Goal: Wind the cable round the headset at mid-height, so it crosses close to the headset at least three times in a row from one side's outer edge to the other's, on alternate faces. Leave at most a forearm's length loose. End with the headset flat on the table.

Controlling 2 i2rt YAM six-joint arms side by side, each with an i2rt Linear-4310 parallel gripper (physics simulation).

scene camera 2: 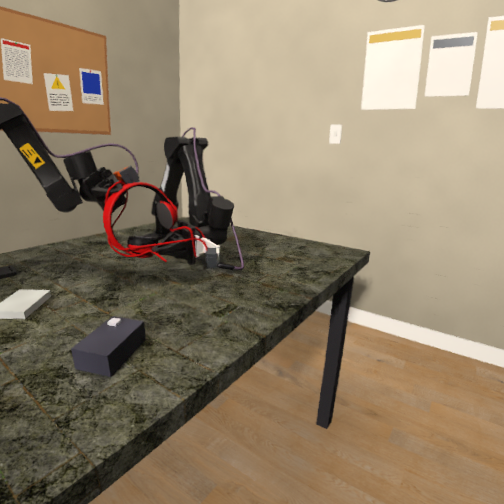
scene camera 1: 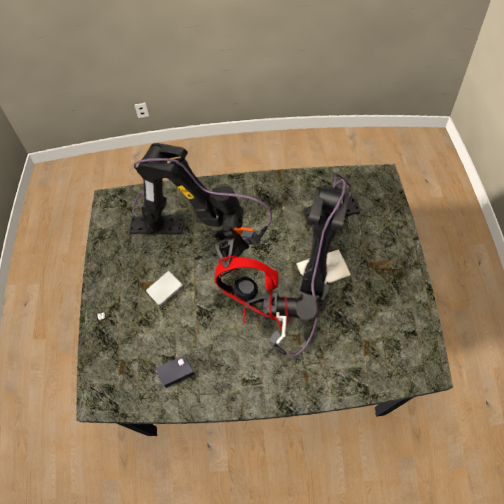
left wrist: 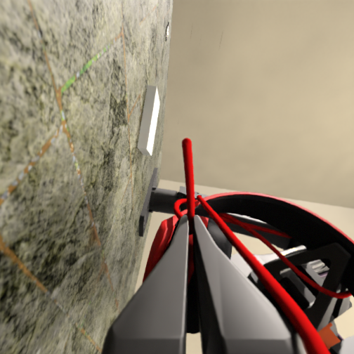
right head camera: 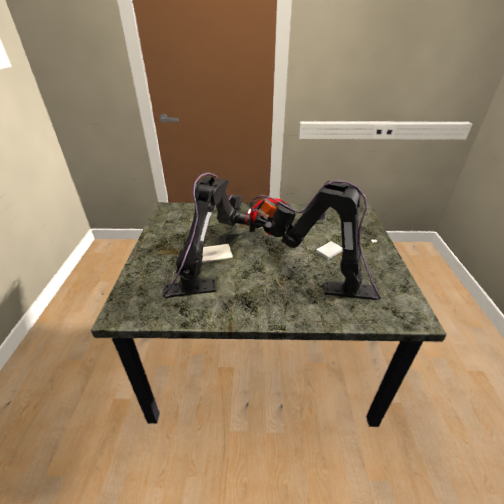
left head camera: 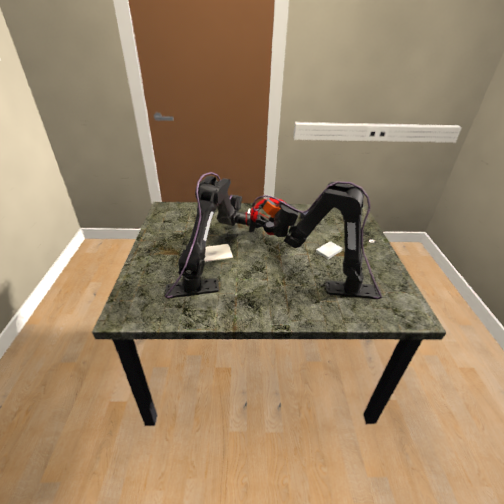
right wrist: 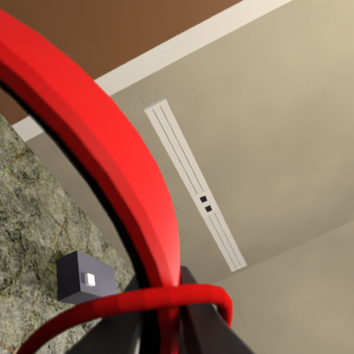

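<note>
The red headset (scene camera 1: 252, 265) (scene camera 2: 108, 220) (right wrist: 125, 145) is held upright above the table, its ear cups partly hidden by the grippers. My right gripper (scene camera 1: 226, 260) (right wrist: 163, 278) is shut on its headband. The red cable (scene camera 2: 187, 229) (left wrist: 187, 167) (right wrist: 150, 298) runs across the lower part of the headset. In the right wrist view it crosses the headband near the fingers. My left gripper (left wrist: 190, 222) (scene camera 1: 251, 302) is shut on the cable beside the headset, with a short end sticking out past the fingertips. The exact number of crossings cannot be told.
A white box (scene camera 1: 164, 288) lies on the table, and a dark box (scene camera 1: 175, 371) (scene camera 2: 107, 350) (right wrist: 70, 280) carries a small white piece. A cream pad (scene camera 1: 338, 266) lies under the left arm. A small white object (scene camera 1: 101, 316) lies near a table edge.
</note>
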